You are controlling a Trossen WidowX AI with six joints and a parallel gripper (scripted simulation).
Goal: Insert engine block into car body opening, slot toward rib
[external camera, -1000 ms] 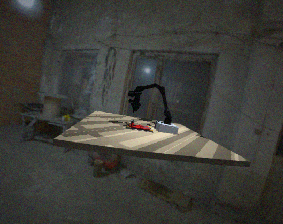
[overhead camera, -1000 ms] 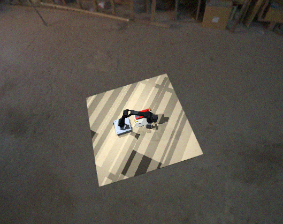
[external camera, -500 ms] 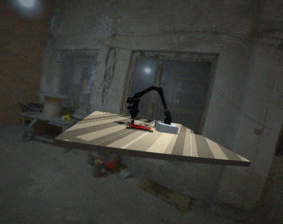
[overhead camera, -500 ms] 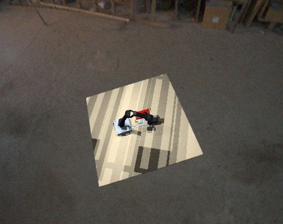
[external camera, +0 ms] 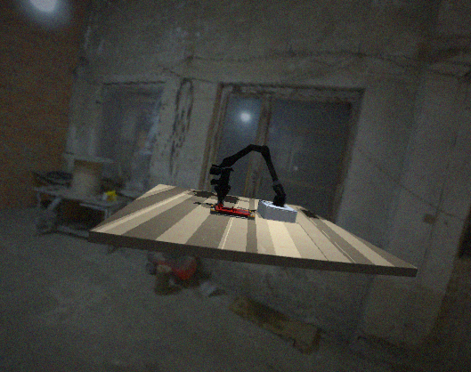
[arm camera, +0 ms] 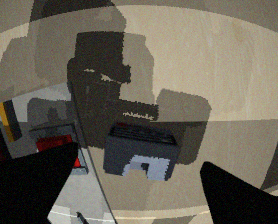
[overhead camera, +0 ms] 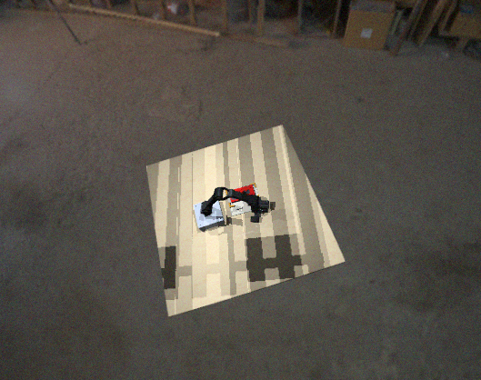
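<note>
My gripper tip is now 1 cm above the engine block.
</note>
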